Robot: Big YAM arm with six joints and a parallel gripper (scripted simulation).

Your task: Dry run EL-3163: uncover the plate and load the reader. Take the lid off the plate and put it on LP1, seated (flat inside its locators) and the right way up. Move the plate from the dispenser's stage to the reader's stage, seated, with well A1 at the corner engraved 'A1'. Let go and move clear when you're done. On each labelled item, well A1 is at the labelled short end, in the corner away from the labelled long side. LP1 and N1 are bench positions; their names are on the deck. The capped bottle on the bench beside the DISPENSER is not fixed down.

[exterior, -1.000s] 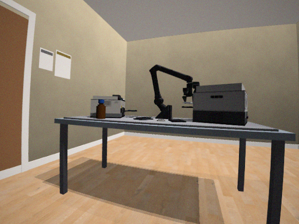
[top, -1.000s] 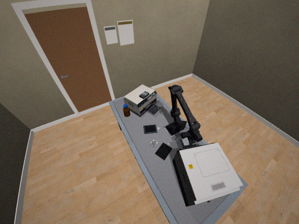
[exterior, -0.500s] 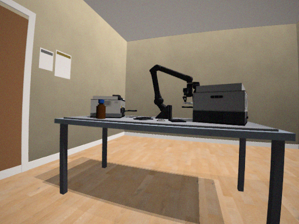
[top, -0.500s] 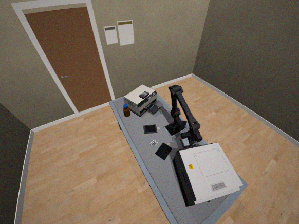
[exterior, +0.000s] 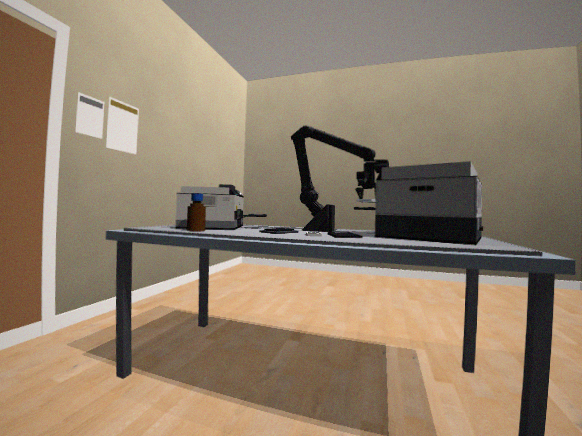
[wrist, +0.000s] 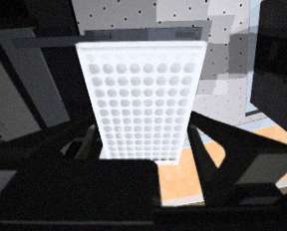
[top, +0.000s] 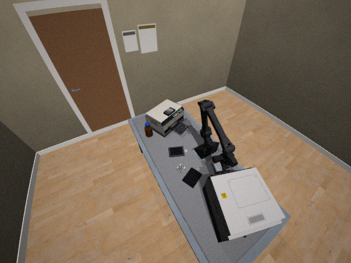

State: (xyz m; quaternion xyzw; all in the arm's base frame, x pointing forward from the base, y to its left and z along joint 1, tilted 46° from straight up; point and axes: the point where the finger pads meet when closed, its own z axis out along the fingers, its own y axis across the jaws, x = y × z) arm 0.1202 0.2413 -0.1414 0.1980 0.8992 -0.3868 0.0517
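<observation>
The well plate is right at my hand. Round my hand: bench position N1: 22 cm ahead, 17 cm below, 10 cm to the right; then grey-blue LP1 pad: 43 cm to the right, 19 cm ahead, 17 cm below; then dark see-through lid: 43 cm to the right, 19 cm ahead, 16 cm below.
</observation>
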